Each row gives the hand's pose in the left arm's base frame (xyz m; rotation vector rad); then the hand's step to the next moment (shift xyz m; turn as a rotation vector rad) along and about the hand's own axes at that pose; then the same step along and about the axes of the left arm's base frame.
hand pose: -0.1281 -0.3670 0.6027 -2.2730 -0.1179 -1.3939
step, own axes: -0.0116 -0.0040 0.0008 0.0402 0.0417 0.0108
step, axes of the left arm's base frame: -0.0062 0.0058 -0.0089 0.0411 -0.0390 0.0162
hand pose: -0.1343 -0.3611 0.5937 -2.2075 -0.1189 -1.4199
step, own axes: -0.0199 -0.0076 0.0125 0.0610 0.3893 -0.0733
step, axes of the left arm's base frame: -0.0012 0.0162 -0.0186 0.0980 -0.3830 -0.0661
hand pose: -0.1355 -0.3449 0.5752 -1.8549 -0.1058 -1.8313
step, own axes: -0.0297 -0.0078 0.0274 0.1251 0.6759 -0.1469
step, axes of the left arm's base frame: 0.0193 0.0270 -0.0243 0.1538 -0.6789 -0.0977
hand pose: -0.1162 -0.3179 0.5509 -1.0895 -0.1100 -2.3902
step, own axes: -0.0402 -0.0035 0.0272 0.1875 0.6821 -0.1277
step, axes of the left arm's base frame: 0.0391 0.0271 -0.0103 0.1356 -0.7048 -0.0402
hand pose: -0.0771 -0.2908 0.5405 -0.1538 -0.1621 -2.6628
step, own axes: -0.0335 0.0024 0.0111 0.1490 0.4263 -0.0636
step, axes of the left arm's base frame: 0.0317 0.0143 0.0066 0.0579 -0.4523 -0.0049
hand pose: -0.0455 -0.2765 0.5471 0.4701 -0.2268 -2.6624
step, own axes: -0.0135 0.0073 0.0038 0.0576 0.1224 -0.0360
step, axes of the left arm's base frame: 0.0129 -0.0003 0.0091 0.0104 -0.1378 -0.0222
